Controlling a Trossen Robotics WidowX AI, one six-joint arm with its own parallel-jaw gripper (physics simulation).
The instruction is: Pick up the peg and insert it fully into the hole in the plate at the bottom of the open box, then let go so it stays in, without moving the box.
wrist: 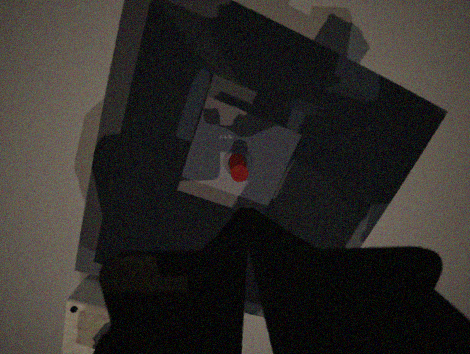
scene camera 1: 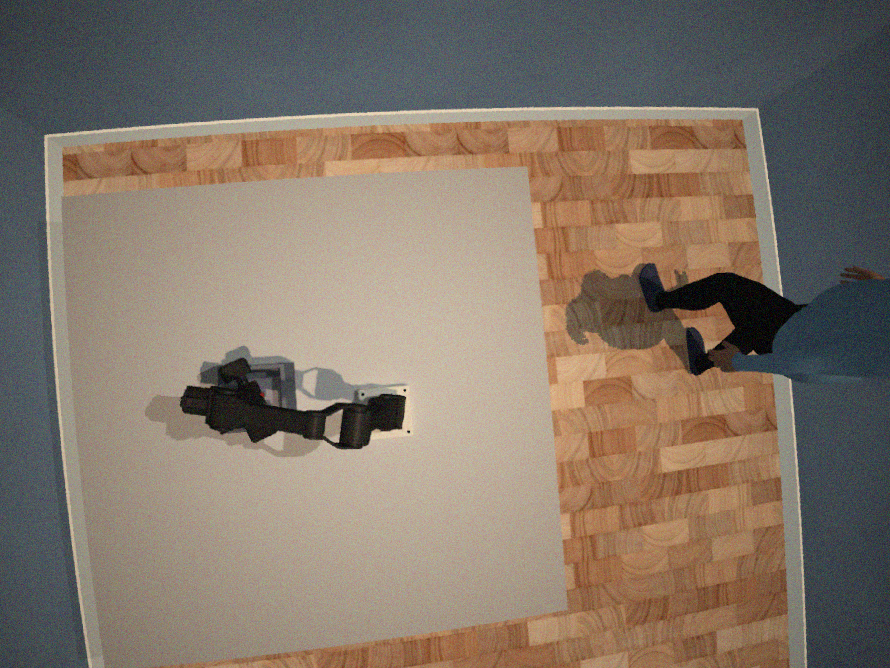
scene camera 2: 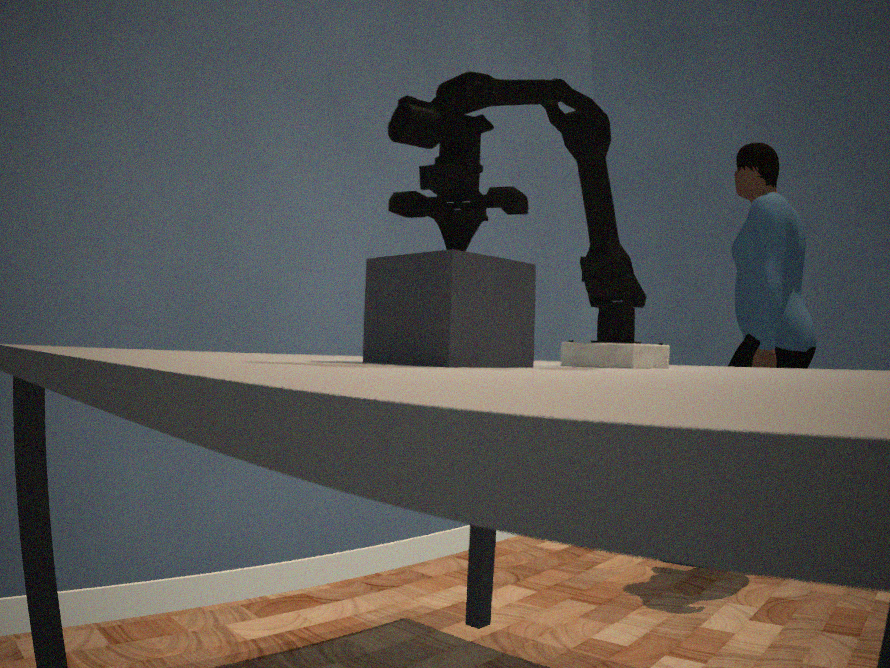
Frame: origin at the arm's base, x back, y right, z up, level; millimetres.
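Seen in the pictures: gripper, fingertip midpoint: [wrist: 245,215] [scene camera 1: 257,396]; arm's base, origin of the base link: [scene camera 1: 392,407] [scene camera 2: 616,343].
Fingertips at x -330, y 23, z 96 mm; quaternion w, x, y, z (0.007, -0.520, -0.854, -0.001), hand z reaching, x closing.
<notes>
Pixels of each thing's top centre, then the offset from my fingertips to it. Level surfaces: height alone.
- dark grey open box, middle of its top: [wrist: 246,197] [scene camera 2: 451,260] [scene camera 1: 252,398] dx -11, dy -6, dz +3 mm
- plate, middle of its top: [wrist: 237,163] [scene camera 1: 260,395] dx -11, dy -6, dz -74 mm
- red peg, middle of its top: [wrist: 239,173] [scene camera 1: 258,396] dx -10, dy -5, dz -47 mm
- table, its level: dz -135 mm
The dark grey open box [scene camera 1: 288,382] [scene camera 2: 409,309] [wrist: 365,135] stands on the table, partly under the arm in scene camera 1. In the wrist view the plate [wrist: 267,167] lies at its bottom, partly shadowed. The red peg [wrist: 239,171] [scene camera 1: 262,394] stands roughly upright at the plate with its round end and a short length of side showing. A dark patch lies beside it; its depth in the hole cannot be told. My gripper [scene camera 2: 456,248] [wrist: 245,215] is shut with nothing between its fingers. Its tips are at about the height of the box's rim, above the peg.
The arm's pale base plate [scene camera 1: 409,420] [scene camera 2: 603,355] is on the table [scene camera 1: 431,251] [scene camera 2: 754,402], right of the box in both scene views. A person [scene camera 1: 754,309] [scene camera 2: 769,244] is beyond the table. The box walls surround the peg.
</notes>
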